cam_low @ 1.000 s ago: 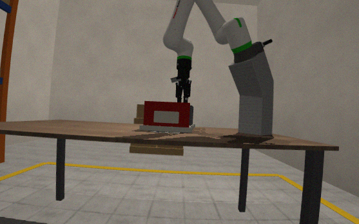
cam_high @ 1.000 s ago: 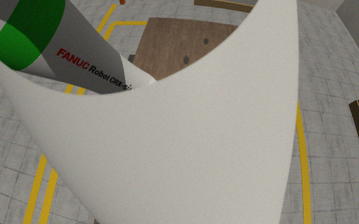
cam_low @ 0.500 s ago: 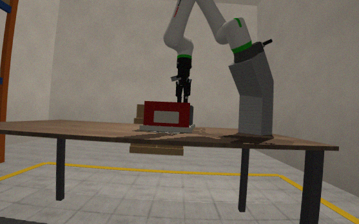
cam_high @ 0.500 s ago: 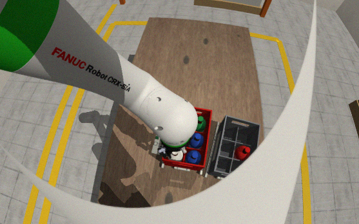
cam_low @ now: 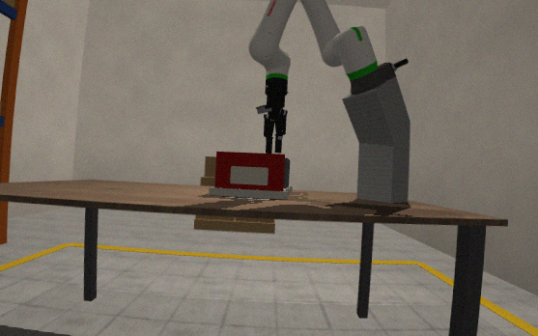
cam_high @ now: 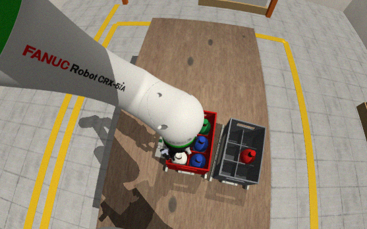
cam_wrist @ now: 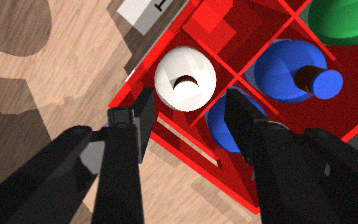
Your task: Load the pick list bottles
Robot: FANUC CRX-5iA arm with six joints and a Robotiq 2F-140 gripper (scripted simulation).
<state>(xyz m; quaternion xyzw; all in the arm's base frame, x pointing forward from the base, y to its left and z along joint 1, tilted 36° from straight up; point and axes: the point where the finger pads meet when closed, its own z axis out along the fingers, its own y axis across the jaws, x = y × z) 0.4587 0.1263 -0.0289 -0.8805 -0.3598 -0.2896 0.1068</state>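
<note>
The white-label bottle is 120 mm below my hand. Round my hand: red crate 90 mm ahead, 20 mm to the right, 130 mm below; green-label bottle 190 mm ahead, 50 mm to the right, 120 mm below; blue-label bottle 100 mm ahead, 70 mm to the right, 120 mm below.
</note>
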